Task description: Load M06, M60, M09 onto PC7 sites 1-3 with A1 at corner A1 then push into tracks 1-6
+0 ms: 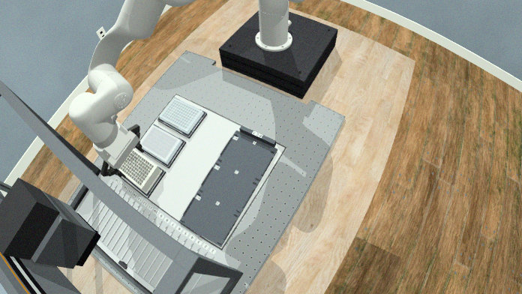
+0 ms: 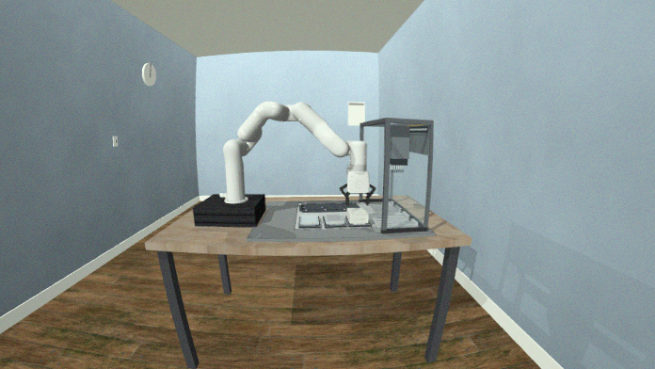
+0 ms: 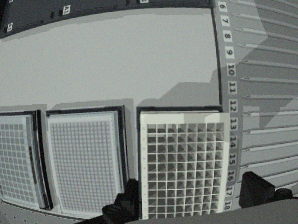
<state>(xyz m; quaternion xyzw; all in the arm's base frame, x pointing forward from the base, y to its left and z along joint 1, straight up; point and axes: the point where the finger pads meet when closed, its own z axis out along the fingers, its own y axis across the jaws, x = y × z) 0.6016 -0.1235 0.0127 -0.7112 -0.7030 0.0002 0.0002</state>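
Right now my hand is 90 mm above the plate nest S3. Also, from my hand: plate nest S2: 110 mm behind, 90 mm below; then carrier PC7: 260 mm to the left, 110 mm behind, 80 mm below; then plate nest S1: 220 mm behind, 90 mm below.
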